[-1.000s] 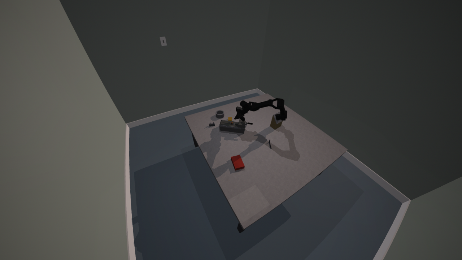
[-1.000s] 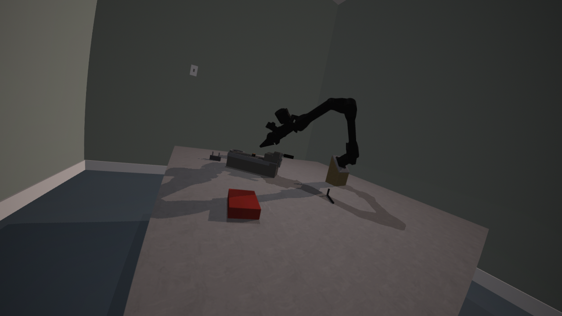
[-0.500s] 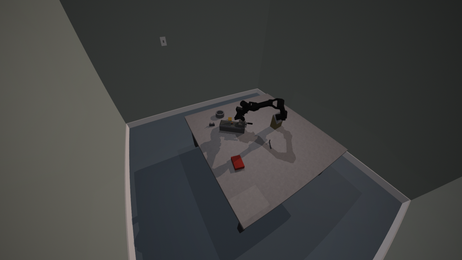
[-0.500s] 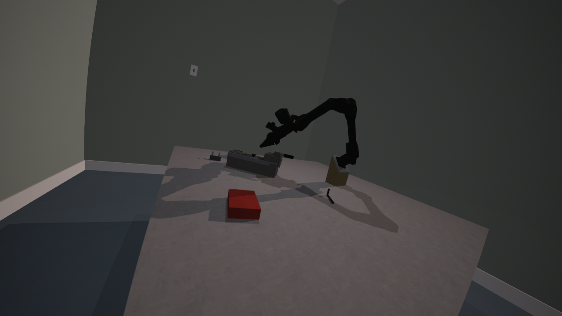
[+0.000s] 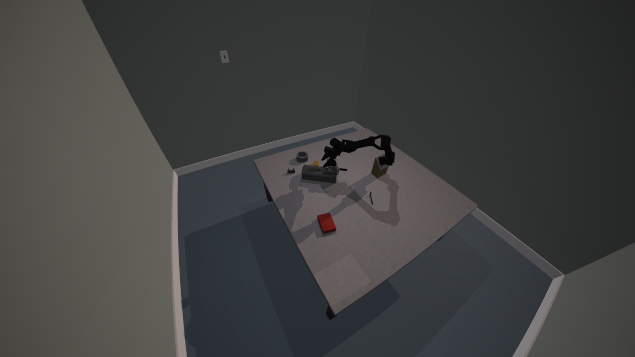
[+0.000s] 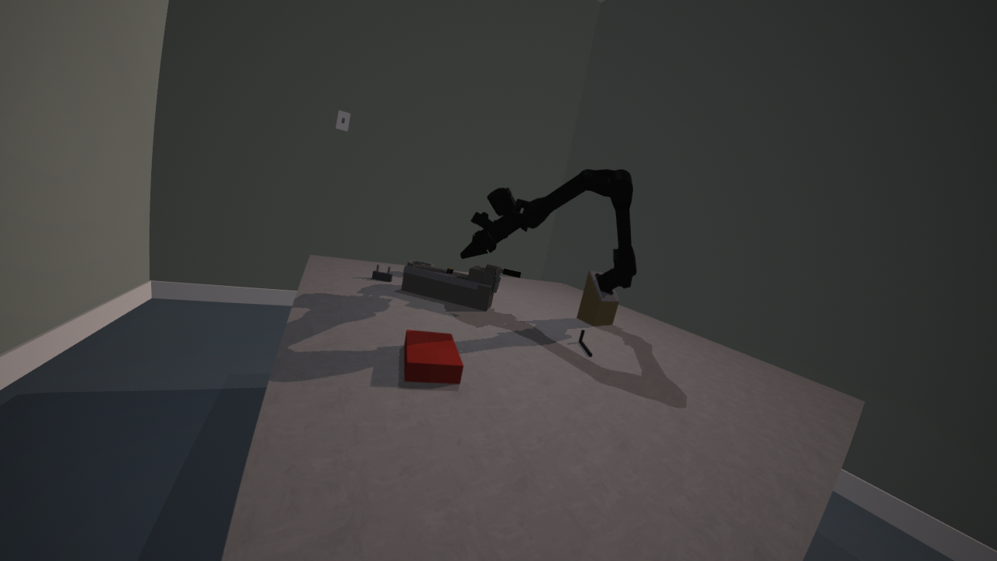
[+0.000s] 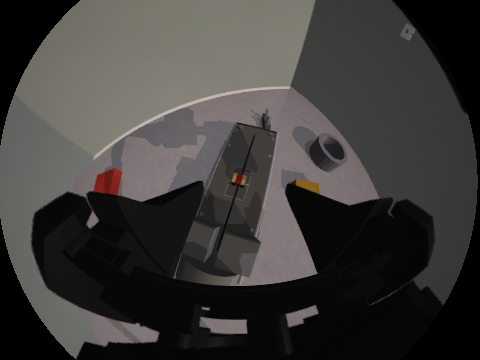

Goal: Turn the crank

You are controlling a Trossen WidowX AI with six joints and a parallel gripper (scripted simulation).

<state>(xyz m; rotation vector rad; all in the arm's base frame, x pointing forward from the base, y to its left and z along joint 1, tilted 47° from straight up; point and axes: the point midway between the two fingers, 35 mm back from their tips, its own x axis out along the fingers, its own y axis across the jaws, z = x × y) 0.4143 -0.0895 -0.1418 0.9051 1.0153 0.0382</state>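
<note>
The red pointer is 50 mm below my gripper tip and 20 mm ahead of it. The rest, counted from my gripper tip: dark clip (190 mm ahead, 150 mm to the right, 110 mm below); black crank handle (120 mm to the left, 110 mm behind, 10 mm below); yellow block (140 mm to the right, 120 mm below, 30 mm behind).
</note>
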